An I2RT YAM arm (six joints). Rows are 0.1 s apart.
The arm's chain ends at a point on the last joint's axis. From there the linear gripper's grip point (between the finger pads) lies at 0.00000 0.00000 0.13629 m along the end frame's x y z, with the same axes.
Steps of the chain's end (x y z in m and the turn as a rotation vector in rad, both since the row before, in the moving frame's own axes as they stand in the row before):
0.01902, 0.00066, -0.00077, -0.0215, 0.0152, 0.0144
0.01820, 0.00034, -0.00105, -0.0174, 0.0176, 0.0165
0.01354, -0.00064, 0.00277, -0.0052, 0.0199, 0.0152
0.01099, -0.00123, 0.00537, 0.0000, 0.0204, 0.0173
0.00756, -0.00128, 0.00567, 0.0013, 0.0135, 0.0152
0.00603, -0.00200, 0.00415, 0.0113, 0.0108, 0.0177
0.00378, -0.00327, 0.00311, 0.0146, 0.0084, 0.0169
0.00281, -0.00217, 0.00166, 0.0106, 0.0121, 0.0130
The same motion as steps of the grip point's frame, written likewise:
0.02107, 0.00360, -0.00082, -0.0215, 0.0152, 0.0144
0.02058, 0.00273, -0.00109, -0.0174, 0.0176, 0.0165
0.01625, 0.00009, 0.00274, -0.0052, 0.0199, 0.0152
0.01377, -0.00121, 0.00534, 0.0000, 0.0204, 0.0173
0.00940, -0.00144, 0.00566, 0.0013, 0.0135, 0.0152
0.00752, -0.00353, 0.00413, 0.0113, 0.0108, 0.0177
0.00494, -0.00525, 0.00309, 0.0146, 0.0084, 0.0169
0.00447, -0.00360, 0.00164, 0.0106, 0.0121, 0.0130

